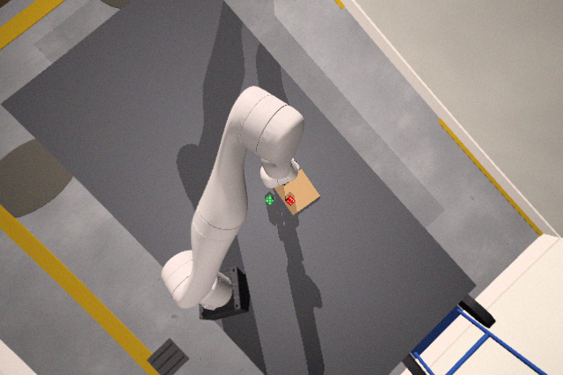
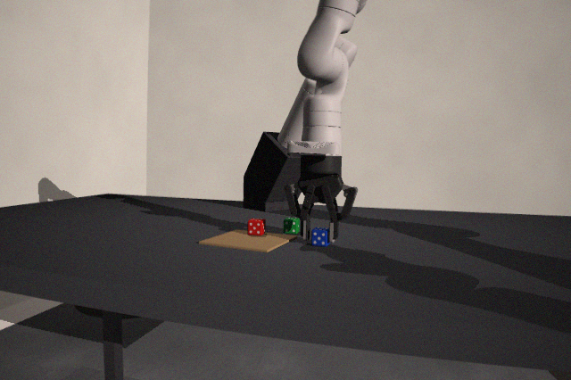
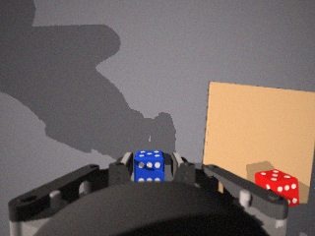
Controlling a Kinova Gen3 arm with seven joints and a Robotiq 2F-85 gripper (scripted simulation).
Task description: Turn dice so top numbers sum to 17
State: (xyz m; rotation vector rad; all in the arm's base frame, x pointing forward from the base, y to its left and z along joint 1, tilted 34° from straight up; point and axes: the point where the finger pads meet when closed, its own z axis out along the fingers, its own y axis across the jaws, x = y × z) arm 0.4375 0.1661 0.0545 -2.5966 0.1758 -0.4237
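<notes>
Right now the blue die is 10 mm below my hand. Also, from my hand: red die (140 mm to the right, 40 mm behind, 10 mm below); green die (100 mm behind, 80 mm to the right, 10 mm below); tan mat (130 mm to the right, 20 mm below, 10 mm ahead).
</notes>
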